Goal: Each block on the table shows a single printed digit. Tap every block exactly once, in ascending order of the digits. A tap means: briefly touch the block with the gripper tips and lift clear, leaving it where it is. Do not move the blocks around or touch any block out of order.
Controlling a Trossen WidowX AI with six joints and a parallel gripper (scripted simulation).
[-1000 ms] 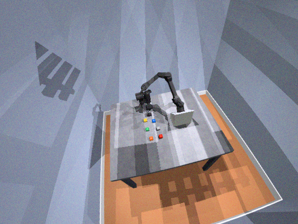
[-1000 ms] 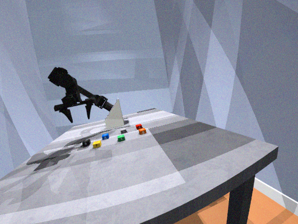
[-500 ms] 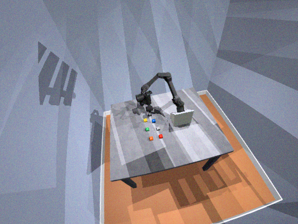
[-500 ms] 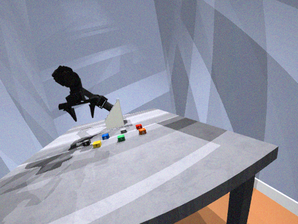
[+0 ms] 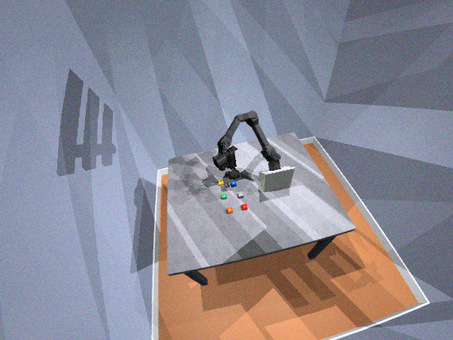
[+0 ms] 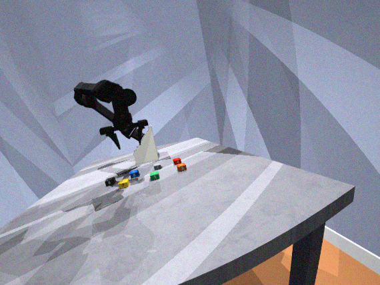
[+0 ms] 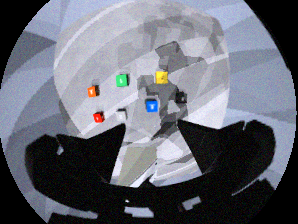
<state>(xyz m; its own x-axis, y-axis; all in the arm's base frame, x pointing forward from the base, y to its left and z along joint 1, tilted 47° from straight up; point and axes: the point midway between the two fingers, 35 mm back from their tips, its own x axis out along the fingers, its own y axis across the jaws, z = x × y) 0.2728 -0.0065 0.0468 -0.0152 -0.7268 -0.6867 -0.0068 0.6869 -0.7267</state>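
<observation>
My gripper tip is 80 mm short of the green block, 70 mm to the right of it and 120 mm above it. From my gripper tip the other things lie so: dark grey block 20 mm ahead, 110 mm to the right, 120 mm below; then yellow block 90 mm ahead, 40 mm to the right, 120 mm below; then blue block 10 mm to the right, 120 mm below.
</observation>
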